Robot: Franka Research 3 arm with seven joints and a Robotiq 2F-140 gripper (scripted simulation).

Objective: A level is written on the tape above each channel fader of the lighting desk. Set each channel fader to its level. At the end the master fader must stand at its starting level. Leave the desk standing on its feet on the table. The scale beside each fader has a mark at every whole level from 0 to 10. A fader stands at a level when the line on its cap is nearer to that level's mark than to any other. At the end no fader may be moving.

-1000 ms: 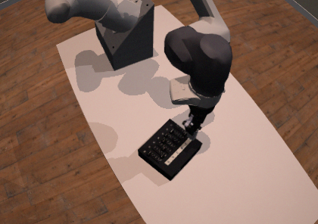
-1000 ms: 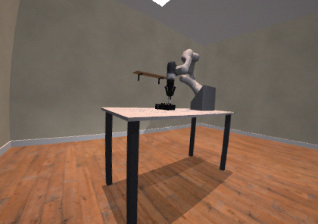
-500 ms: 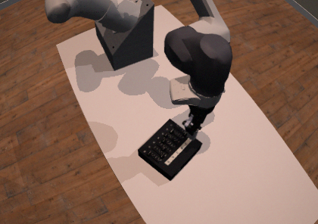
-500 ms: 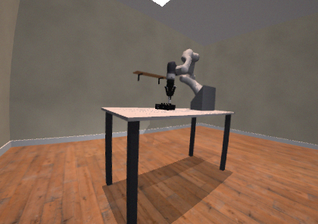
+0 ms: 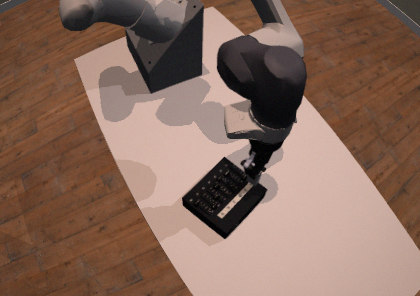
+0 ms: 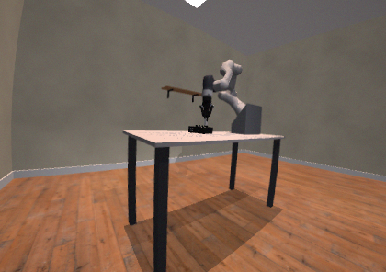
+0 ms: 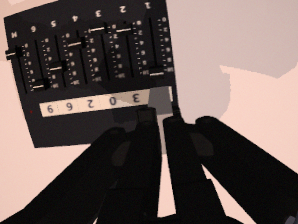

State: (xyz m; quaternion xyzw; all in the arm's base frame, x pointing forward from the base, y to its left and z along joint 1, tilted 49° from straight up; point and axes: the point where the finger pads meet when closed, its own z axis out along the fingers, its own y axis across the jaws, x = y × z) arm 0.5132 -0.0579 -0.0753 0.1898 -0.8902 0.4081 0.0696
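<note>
Right now the master fader is 150 mm to the right of my hand, 40 mm below it and 10 mm behind it.
</note>
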